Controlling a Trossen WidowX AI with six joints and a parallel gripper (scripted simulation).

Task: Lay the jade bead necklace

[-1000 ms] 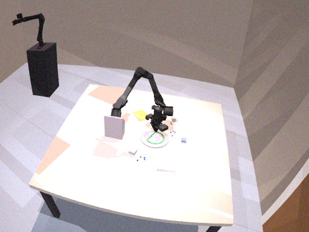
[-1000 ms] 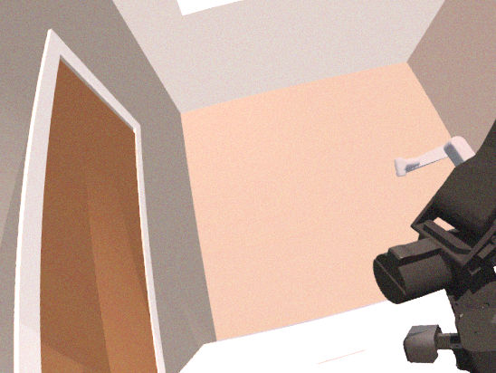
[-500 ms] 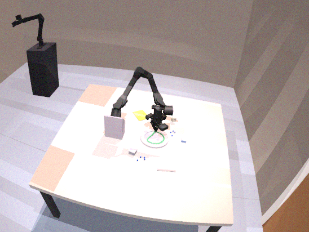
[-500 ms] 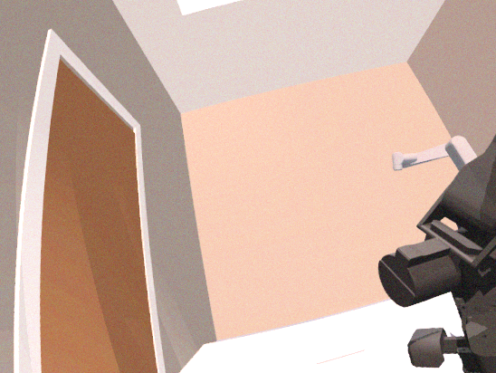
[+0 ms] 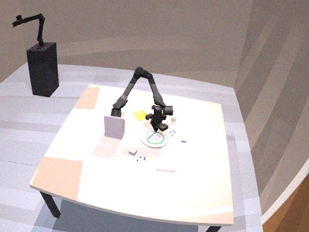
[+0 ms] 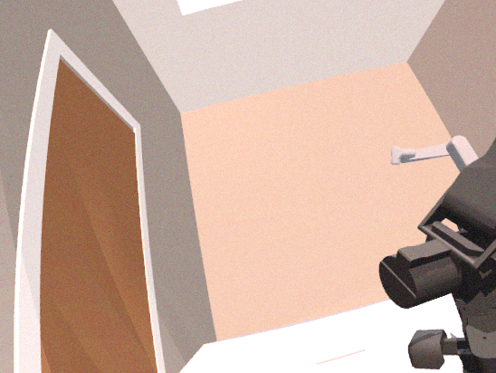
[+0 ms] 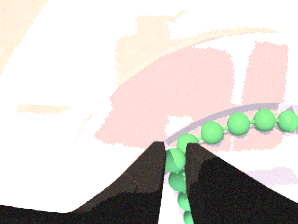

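Now: gripper tip 70 mm to the left of the round white bead board and 10 mm above it. The rest, counted from my gripper tip: yellow sheet: 180 mm to the left, 140 mm behind, 20 mm below; blue block: 210 mm ahead, 40 mm to the right, 10 mm below; cream block: 180 mm to the left, 120 mm ahead.
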